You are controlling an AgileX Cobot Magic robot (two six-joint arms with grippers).
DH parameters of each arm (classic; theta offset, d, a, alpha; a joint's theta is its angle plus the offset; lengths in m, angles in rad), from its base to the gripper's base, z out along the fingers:
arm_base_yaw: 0 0.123 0 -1.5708
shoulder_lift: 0.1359 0 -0.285 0
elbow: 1.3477 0 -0.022 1.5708
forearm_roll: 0 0.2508 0 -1.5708
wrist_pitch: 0 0 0.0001 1.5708
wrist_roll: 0 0.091 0 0
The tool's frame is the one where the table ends.
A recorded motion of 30 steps. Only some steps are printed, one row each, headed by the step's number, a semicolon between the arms.
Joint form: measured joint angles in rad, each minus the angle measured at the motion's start. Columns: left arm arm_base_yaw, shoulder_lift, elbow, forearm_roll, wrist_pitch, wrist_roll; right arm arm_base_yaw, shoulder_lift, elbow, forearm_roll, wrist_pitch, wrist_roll.
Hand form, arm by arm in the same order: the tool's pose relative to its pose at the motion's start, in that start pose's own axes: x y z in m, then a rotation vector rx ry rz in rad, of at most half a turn. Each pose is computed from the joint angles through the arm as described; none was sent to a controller.
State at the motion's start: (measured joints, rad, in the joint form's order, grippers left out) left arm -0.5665 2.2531 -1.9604 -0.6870 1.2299 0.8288; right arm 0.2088 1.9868 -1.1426 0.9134 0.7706 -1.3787
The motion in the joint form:
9: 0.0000 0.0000 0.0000 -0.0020 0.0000 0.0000; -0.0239 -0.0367 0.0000 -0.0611 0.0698 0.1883
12: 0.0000 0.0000 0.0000 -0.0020 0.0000 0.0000; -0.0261 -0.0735 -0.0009 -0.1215 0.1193 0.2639
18: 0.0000 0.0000 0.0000 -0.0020 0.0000 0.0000; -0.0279 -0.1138 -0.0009 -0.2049 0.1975 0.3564
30: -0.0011 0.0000 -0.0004 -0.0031 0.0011 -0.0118; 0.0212 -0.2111 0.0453 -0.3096 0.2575 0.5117
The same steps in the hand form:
9: -0.0001 -0.0001 0.0000 0.0013 -0.0014 -0.0007; 0.0021 0.0028 -0.0156 -0.0257 0.0290 0.1447
12: -0.0001 -0.0001 0.0000 0.0013 -0.0014 -0.0007; 0.0012 0.0096 -0.0272 -0.0373 0.0630 0.1616
18: -0.0001 -0.0001 0.0000 0.0013 -0.0014 -0.0007; 0.0032 0.0189 -0.0401 -0.0597 0.1287 0.1830
30: -0.0004 -0.0007 0.0002 0.0032 -0.0012 -0.0117; 0.0048 0.0492 -0.0544 -0.0559 0.2190 0.2099

